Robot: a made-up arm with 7 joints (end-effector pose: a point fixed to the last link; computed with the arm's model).
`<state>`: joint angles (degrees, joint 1 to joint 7).
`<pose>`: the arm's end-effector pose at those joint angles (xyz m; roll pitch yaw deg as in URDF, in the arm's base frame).
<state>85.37 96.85 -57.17 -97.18 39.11 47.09 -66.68</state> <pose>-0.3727 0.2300 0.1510 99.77 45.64 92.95</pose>
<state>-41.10 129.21 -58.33 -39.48 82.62 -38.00 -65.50</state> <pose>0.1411 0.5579 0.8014 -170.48 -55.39 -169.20</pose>
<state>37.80 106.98 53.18 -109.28 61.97 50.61 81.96</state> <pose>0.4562 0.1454 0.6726 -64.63 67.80 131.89</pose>
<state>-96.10 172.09 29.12 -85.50 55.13 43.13 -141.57</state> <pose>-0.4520 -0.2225 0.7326 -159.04 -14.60 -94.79</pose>
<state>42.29 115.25 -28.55 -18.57 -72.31 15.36 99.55</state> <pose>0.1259 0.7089 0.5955 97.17 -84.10 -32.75</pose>
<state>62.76 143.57 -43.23 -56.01 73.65 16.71 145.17</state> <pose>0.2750 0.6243 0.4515 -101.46 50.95 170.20</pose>
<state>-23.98 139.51 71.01 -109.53 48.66 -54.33 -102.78</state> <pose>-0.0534 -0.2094 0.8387 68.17 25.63 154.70</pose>
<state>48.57 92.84 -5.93 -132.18 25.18 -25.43 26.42</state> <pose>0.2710 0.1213 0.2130 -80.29 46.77 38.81</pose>
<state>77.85 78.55 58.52 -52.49 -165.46 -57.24 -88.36</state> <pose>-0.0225 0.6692 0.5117 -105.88 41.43 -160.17</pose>
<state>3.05 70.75 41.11 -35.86 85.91 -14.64 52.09</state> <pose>0.1548 0.7159 0.3757 117.73 37.43 14.88</pose>
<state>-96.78 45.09 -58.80 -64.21 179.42 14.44 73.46</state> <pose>0.6509 -0.1699 0.6417 99.95 -17.36 -141.53</pose>
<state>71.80 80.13 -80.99 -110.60 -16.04 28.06 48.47</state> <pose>-0.3556 -0.0161 0.1921 46.04 6.05 114.91</pose>
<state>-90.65 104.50 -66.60 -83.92 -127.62 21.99 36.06</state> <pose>0.4929 0.2785 0.6739 116.68 -16.95 -114.54</pose>
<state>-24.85 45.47 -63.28 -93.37 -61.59 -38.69 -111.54</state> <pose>0.3590 -0.1005 0.0033 51.84 -13.46 -162.98</pose>
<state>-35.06 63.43 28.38 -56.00 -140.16 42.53 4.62</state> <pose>0.5273 0.5202 0.5298 170.60 -30.57 -104.08</pose>
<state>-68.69 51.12 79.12 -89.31 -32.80 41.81 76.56</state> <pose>0.0697 0.4979 0.6785 98.69 22.14 17.73</pose>
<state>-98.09 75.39 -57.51 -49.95 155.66 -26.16 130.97</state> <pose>0.5709 0.2319 0.8013 158.56 -61.21 -128.10</pose>
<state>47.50 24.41 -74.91 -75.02 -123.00 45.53 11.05</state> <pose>-0.3144 -0.2873 -0.0851 -28.61 -29.96 -0.92</pose>
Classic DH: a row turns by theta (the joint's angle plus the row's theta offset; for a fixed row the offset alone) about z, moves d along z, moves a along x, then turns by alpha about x. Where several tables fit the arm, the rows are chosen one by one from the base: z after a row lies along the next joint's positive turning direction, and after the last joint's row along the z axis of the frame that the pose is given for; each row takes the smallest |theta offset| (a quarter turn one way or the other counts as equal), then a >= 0, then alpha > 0; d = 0 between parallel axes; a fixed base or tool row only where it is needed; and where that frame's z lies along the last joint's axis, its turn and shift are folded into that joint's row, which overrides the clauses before.
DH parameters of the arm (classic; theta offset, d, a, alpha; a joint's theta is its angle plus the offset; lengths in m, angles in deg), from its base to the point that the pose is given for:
base (fixed): 0 0.4302 0.0245 -70
joint 1: -90 -0.0214 0.0104 -90
joint 2: 70 -0.0054 -0.0114 90
joint 3: 90 -0.3308 0.0351 -90
joint 4: 0 0.0049 -0.0298 90
joint 5: 0 -0.4476 0.0208 -90
joint 6: 0 -0.0006 0.026 90
joint 7: 61.54 0.0377 0.0355 -14.01
tool (fixed): 71.86 -0.0207 0 0

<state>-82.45 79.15 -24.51 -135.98 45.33 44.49 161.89</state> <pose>0.1591 -0.1613 0.6750 121.38 42.78 -100.57</pose>
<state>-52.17 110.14 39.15 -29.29 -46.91 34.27 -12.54</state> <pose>0.0297 0.5478 0.9547 -115.62 -4.22 -166.18</pose>
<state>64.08 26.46 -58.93 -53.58 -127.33 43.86 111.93</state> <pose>-0.4784 -0.0954 -0.0544 -21.02 17.66 84.26</pose>
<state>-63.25 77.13 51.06 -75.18 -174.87 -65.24 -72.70</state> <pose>0.1109 0.4582 0.8248 101.84 6.17 -14.95</pose>
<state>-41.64 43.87 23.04 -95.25 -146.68 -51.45 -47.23</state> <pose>0.4914 0.2279 0.5907 93.53 3.73 -71.11</pose>
